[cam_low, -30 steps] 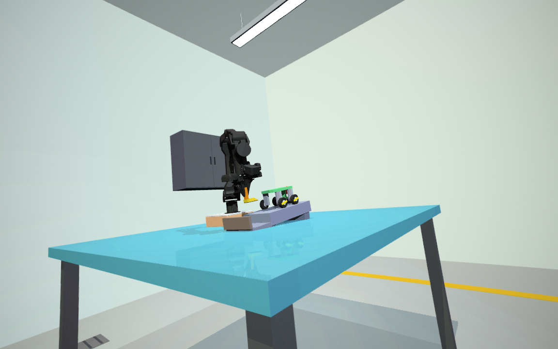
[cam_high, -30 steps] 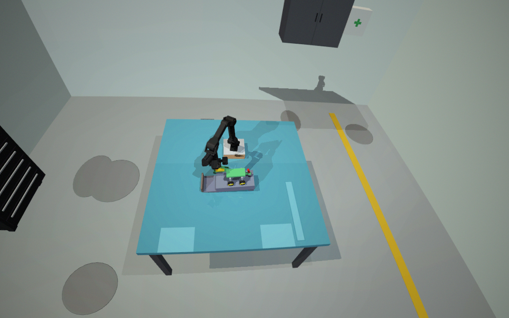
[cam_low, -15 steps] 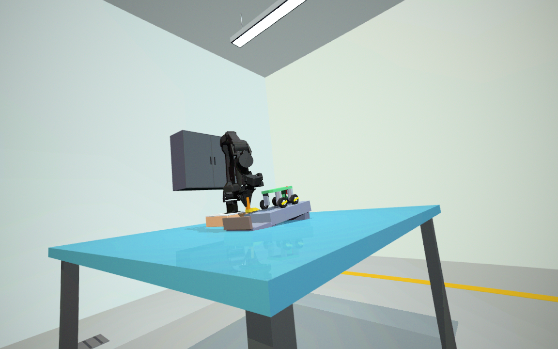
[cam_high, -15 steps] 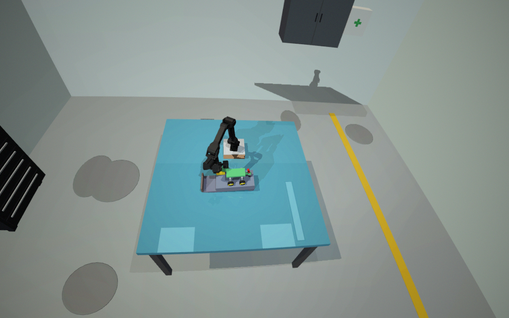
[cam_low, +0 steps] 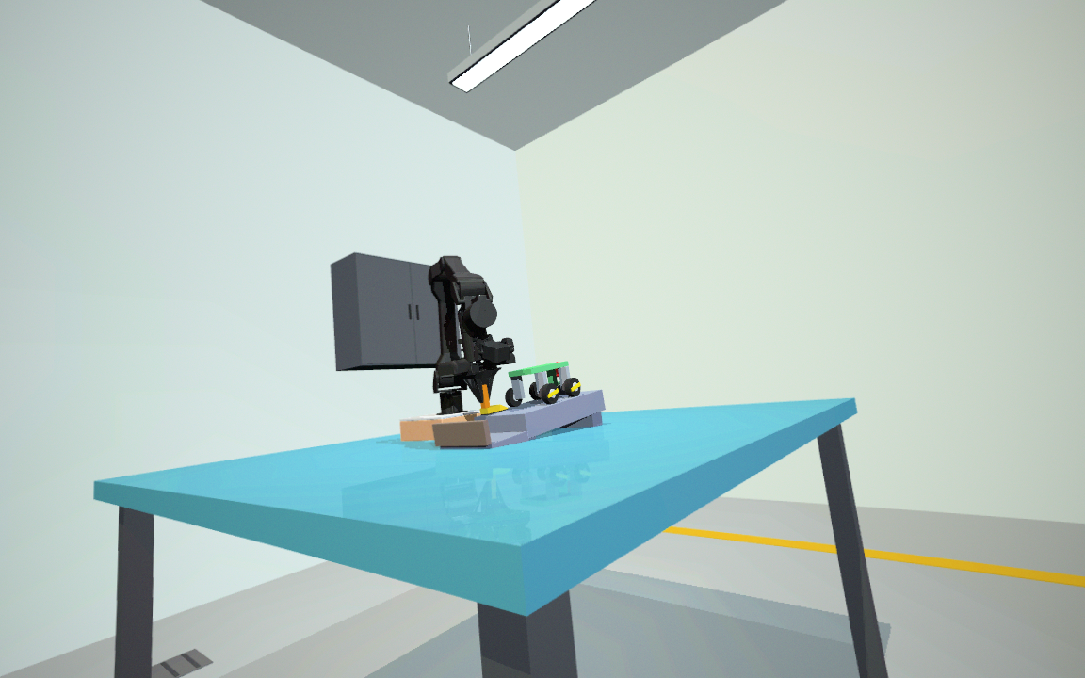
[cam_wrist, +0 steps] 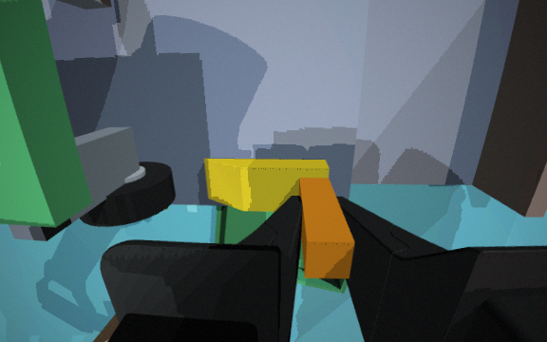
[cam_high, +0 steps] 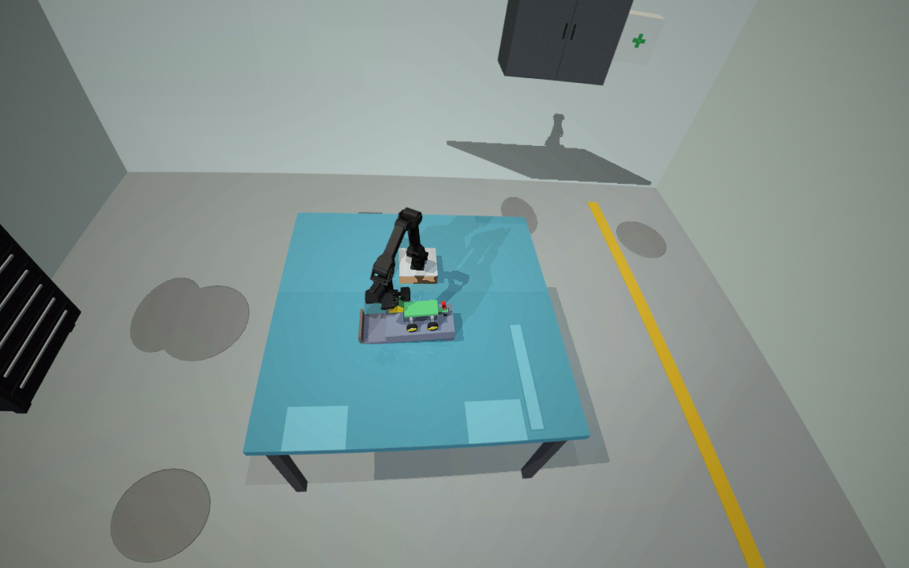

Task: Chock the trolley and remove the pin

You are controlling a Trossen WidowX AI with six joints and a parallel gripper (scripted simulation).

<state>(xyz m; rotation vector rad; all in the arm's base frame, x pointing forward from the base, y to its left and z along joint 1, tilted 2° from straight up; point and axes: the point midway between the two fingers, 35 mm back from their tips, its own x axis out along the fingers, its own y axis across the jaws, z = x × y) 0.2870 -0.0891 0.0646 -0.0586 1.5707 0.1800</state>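
The red-headed stop pin lies 240 mm to the left of my gripper tip and 40 mm above it. From my gripper tip the other things lie so: brown stop block 110 mm to the right, 80 mm ahead, 50 mm below; then grey ramp 140 mm to the left, 40 mm below, 40 mm ahead; then yellow chock 20 mm to the left.
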